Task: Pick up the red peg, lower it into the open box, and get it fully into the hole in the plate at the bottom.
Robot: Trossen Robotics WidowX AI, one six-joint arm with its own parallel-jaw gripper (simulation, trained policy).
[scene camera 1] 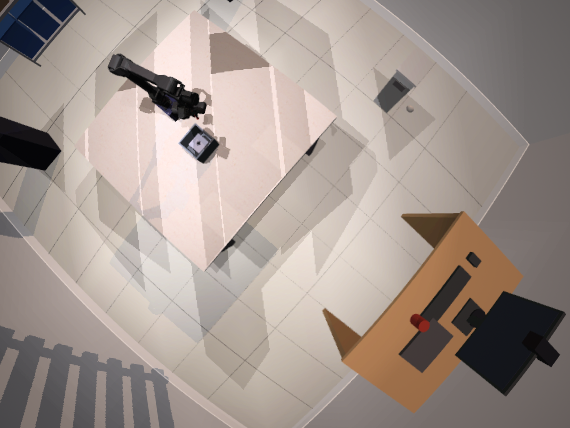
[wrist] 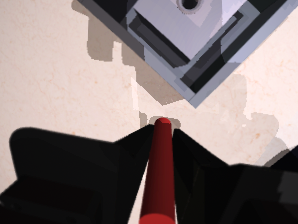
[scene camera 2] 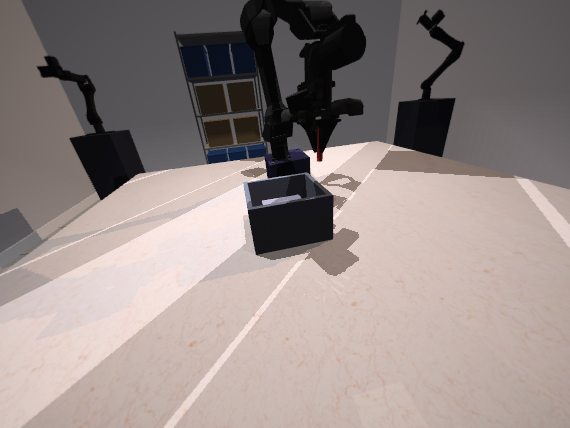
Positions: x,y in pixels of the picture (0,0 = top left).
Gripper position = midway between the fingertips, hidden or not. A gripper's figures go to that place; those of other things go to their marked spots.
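There's a dark box (scene camera 2: 288,224) sitting 42 cm from the lens, and then you've got my gripper (scene camera 2: 318,152), which is 55 cm from the lens.
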